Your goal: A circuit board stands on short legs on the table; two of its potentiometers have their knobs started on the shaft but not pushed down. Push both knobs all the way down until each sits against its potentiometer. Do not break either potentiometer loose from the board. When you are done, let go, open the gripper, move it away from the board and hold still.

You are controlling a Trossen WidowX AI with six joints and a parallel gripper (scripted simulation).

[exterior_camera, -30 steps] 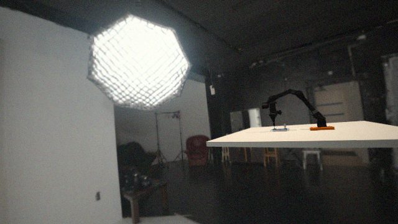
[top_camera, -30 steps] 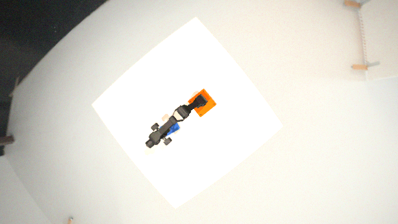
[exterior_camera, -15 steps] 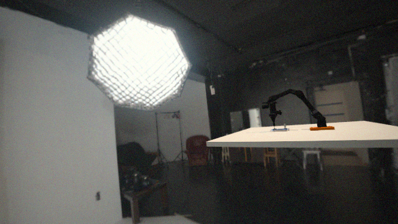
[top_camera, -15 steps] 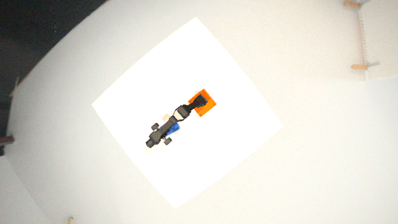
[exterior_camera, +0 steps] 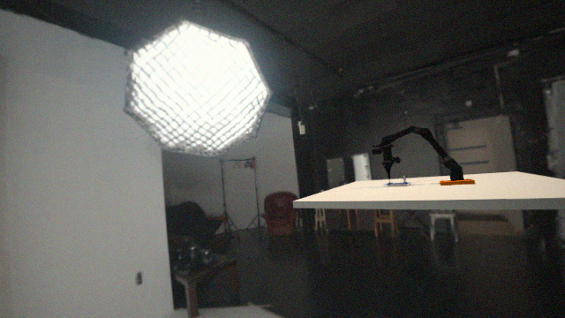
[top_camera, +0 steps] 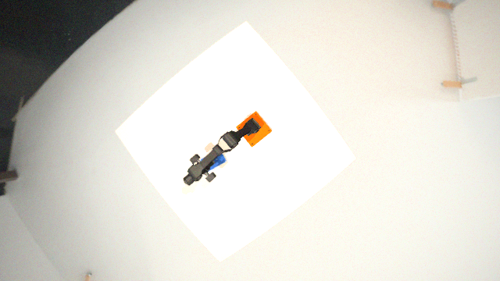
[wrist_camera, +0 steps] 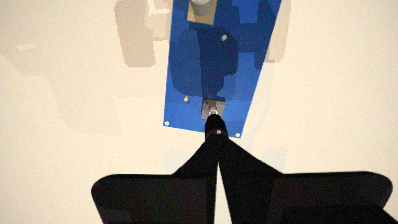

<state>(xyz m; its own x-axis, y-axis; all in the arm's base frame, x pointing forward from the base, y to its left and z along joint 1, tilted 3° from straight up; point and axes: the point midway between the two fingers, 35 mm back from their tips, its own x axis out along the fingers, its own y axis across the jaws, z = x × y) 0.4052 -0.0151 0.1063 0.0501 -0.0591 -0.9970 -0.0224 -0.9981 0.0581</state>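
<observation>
Right now my gripper tip is 30 mm above the grey potentiometer. The rest, counted from my gripper tip: pale grey knob (100 mm behind, 30 mm below, 10 mm to the right).
</observation>
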